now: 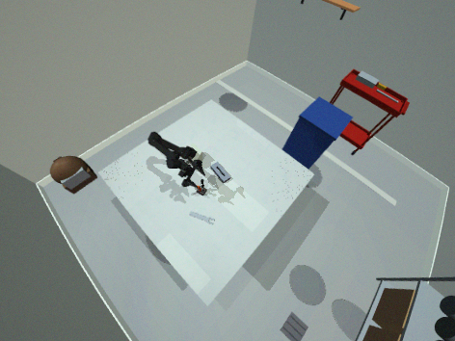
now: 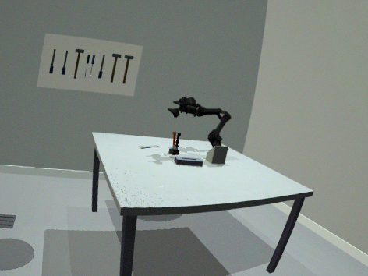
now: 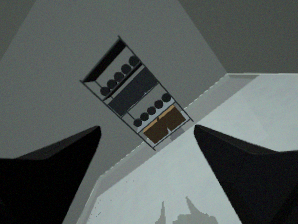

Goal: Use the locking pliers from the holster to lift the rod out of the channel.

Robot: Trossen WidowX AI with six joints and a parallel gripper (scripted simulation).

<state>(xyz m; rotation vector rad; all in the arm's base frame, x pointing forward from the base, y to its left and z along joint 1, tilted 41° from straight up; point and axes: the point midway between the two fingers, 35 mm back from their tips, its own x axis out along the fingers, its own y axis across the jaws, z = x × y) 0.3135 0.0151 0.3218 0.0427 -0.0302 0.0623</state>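
Now: the dark holster 7 cm behind my gripper tip, 5 cm to the left of it and 33 cm below it. From my gripper tip the other things lie so: flat grey strip 10 cm ahead, 8 cm to the right, 34 cm below; grey channel block 9 cm behind, 27 cm to the left, 33 cm below.
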